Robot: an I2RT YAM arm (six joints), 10 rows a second.
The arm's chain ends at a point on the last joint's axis. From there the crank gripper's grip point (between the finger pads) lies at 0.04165 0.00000 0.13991 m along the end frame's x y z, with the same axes.
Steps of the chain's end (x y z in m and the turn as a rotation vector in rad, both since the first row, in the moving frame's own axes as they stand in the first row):
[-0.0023, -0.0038, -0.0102, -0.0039, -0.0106, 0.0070]
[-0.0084, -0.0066, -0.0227, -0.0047, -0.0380, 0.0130]
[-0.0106, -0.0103, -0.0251, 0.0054, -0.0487, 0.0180]
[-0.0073, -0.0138, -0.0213, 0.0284, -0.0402, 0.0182]
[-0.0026, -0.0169, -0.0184, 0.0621, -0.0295, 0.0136]
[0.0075, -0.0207, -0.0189, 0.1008, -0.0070, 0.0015]
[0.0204, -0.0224, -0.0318, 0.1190, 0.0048, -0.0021]
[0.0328, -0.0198, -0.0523, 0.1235, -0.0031, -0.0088]
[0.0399, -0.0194, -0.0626, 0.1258, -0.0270, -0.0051]
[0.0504, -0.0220, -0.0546, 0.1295, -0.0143, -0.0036]
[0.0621, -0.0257, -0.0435, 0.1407, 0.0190, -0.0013]
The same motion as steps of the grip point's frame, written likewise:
[-0.0038, -0.0030, -0.0098, -0.0039, -0.0106, 0.0070]
[-0.0138, -0.0054, -0.0212, -0.0047, -0.0380, 0.0130]
[-0.0175, -0.0104, -0.0232, 0.0054, -0.0487, 0.0180]
[-0.0129, -0.0171, -0.0198, 0.0284, -0.0402, 0.0182]
[-0.0067, -0.0251, -0.0175, 0.0621, -0.0295, 0.0136]
[0.0065, -0.0347, -0.0193, 0.1008, -0.0070, 0.0015]
[0.0211, -0.0391, -0.0330, 0.1190, 0.0048, -0.0021]
[0.0323, -0.0374, -0.0533, 0.1235, -0.0031, -0.0088]
[0.0361, -0.0372, -0.0626, 0.1258, -0.0270, -0.0051]
[0.0484, -0.0403, -0.0552, 0.1295, -0.0143, -0.0036]
[0.0647, -0.0453, -0.0457, 0.1407, 0.0190, -0.0013]

